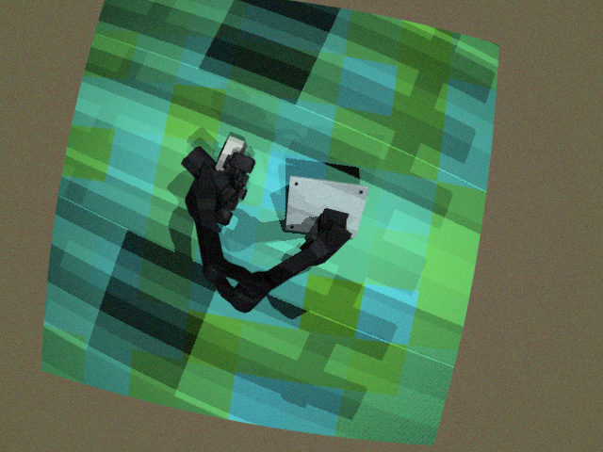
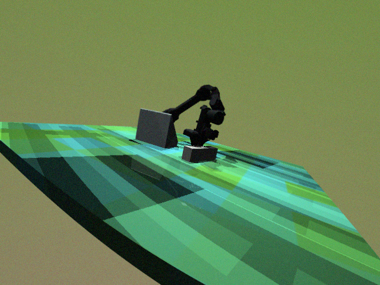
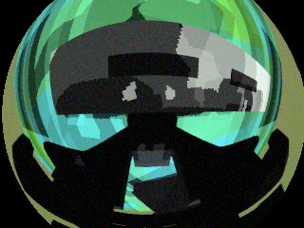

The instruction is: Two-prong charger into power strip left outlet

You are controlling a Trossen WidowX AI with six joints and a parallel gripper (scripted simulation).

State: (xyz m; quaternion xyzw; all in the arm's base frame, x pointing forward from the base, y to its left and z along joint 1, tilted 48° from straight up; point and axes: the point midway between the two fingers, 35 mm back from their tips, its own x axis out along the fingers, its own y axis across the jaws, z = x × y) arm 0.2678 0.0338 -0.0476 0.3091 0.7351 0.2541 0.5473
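The dark charger is 20 mm ahead of my gripper tip and 10 mm above it.
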